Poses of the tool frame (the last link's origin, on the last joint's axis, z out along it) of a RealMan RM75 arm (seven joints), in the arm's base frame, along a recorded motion.
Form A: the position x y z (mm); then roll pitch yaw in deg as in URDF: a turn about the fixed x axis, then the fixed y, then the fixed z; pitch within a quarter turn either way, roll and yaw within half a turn.
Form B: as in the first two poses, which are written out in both.
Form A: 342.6, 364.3, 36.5, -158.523, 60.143, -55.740
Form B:
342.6, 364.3, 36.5
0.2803, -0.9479, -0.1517
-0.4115, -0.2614, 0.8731
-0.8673, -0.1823, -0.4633

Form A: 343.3, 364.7, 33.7, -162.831, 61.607, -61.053
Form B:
343.3, 364.7, 33.7
0.2302, -0.9618, -0.1485
-0.4161, -0.2352, 0.8784
-0.8797, -0.1404, -0.4543

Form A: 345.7, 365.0, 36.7, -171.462, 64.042, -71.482
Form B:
345.7, 365.0, 36.7
0.1390, -0.9801, -0.1416
-0.4150, -0.1875, 0.8903
-0.8991, -0.0650, -0.4329

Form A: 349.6, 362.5, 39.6, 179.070, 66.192, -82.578
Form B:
349.6, 362.5, 39.6
0.0521, -0.9896, -0.1343
-0.4003, -0.1439, 0.9050
-0.9149, 0.0066, -0.4036

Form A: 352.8, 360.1, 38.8, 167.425, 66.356, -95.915
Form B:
352.8, 360.1, 38.8
-0.0413, -0.9914, -0.1244
-0.3989, -0.0978, 0.9118
-0.9161, 0.0873, -0.3914

